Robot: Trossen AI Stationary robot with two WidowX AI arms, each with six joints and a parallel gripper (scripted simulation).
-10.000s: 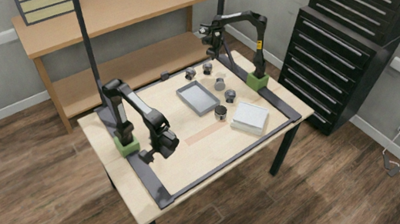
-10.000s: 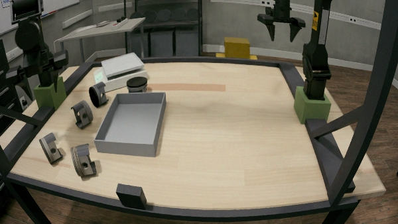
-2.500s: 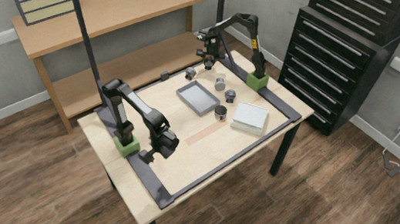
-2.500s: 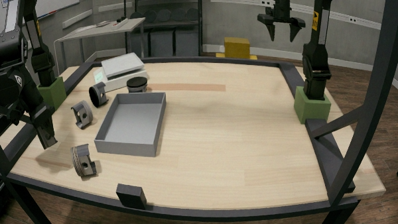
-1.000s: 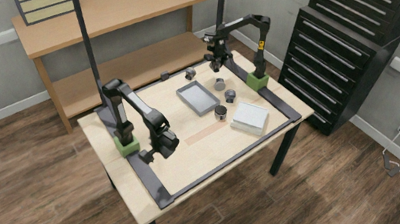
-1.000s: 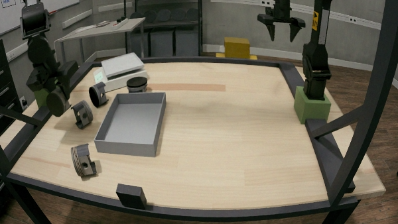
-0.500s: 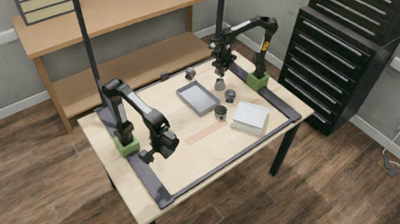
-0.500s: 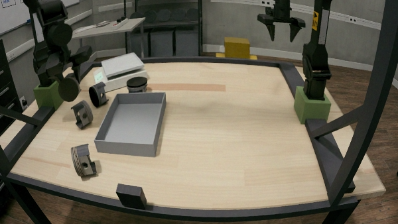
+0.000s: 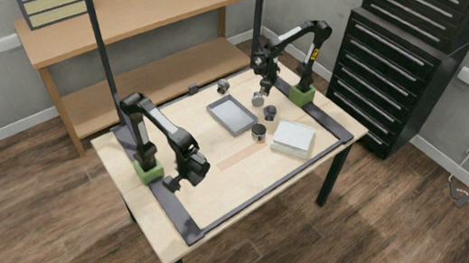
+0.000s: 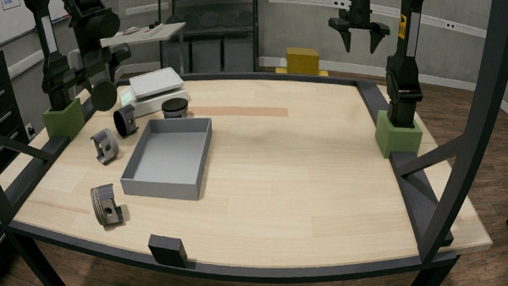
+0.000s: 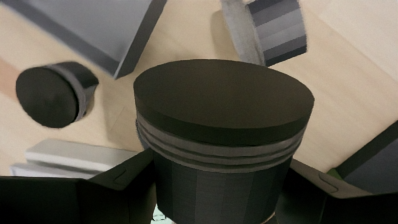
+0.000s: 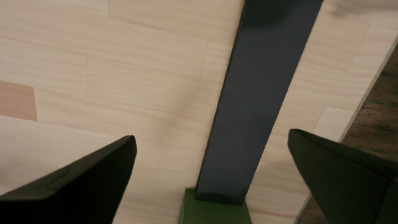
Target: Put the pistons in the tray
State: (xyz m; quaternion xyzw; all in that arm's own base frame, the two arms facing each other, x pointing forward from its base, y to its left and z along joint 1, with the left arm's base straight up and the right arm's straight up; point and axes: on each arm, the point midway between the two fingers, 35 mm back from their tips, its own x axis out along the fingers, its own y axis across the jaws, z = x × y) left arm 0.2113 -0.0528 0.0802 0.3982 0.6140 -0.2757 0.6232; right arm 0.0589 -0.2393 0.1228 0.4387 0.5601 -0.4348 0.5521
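Note:
My left gripper is now 25 cm short of the grey pan, 12 cm above it and 4 cm to the left of it. The rest, counted from my left hand: white scale: 25 cm ahead, 14 cm below, 3 cm to the right; steel parts tray: 19 cm to the right, 16 cm below, 6 cm behind.

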